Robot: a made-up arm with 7 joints. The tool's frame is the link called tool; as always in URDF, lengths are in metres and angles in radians.
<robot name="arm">
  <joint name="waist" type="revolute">
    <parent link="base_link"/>
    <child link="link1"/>
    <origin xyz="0 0 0.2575" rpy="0 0 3.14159"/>
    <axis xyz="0 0 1"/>
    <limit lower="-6.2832" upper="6.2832" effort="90" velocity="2.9"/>
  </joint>
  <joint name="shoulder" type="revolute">
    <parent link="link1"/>
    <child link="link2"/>
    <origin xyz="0 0 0" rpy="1.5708 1.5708 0"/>
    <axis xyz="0 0 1"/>
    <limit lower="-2.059" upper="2.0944" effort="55" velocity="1.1"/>
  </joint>
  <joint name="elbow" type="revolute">
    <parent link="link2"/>
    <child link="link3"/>
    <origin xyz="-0.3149 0 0" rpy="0 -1.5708 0"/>
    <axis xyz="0 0 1"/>
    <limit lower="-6.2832" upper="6.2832" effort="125" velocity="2.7"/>
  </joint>
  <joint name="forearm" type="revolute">
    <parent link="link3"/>
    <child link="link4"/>
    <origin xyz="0 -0.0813 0" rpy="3.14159 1.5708 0"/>
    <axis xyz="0 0 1"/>
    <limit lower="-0.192" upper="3.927" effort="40" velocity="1.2"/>
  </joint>
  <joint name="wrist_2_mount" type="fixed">
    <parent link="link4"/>
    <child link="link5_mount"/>
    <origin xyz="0.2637 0.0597 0" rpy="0 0 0"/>
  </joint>
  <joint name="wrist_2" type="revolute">
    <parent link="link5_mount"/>
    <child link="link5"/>
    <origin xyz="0.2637 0.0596 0" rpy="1.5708 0 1.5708"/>
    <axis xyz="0 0 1"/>
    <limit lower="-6.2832" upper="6.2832" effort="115" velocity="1.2"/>
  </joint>
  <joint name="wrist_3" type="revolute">
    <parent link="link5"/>
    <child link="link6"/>
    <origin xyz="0 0 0" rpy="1.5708 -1.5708 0"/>
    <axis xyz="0 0 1"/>
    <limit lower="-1.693" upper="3.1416" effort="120" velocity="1.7"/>
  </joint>
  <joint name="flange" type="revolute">
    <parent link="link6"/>
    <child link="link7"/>
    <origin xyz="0.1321 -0.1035 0" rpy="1.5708 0 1.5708"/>
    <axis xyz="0 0 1"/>
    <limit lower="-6.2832" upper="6.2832" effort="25" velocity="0.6"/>
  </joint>
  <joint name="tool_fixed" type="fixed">
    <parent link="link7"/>
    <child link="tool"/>
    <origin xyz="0 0 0" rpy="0 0 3.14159"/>
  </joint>
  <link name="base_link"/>
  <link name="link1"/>
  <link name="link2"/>
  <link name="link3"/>
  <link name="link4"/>
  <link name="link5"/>
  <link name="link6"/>
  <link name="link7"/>
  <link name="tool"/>
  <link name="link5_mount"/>
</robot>
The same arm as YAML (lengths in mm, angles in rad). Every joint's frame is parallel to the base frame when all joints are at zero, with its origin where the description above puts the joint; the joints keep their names.
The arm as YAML. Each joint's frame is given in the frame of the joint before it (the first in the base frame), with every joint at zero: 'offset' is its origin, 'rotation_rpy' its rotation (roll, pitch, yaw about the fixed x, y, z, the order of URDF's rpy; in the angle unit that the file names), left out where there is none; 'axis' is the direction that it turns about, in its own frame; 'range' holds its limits. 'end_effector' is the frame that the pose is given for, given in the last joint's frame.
length_unit: mm
angle_unit: rad
chain:
  - id: waist
    offset: [0.0, 0.0, 257.5]
    axis: "+z"
    range: [-6.2832, 6.2832]
  - id: shoulder
    offset: [0.0, 0.0, 0.0]
    axis: "+y"
    range: [-2.059, 2.0944]
  - id: elbow
    offset: [0.0, 0.0, 314.9]
    axis: "+z"
    range: [-6.2832, 6.2832]
  - id: forearm
    offset: [81.3, 0.0, 0.0]
    axis: "-y"
    range: [-0.192, 3.927]
  - id: wrist_2
    offset: [119.3, 0.0, -527.4]
    axis: "-z"
    range: [-6.2832, 6.2832]
  - id: wrist_3
    offset: [0.0, 0.0, 0.0]
    axis: "+y"
    range: [-1.693, 3.1416]
  - id: flange
    offset: [103.5, 0.0, -132.1]
    axis: "-z"
    range: [-6.2832, 6.2832]
end_effector:
  offset: [0.0, 0.0, 0.0]
  rotation_rpy: [3.1416, 0.0, 0.0]

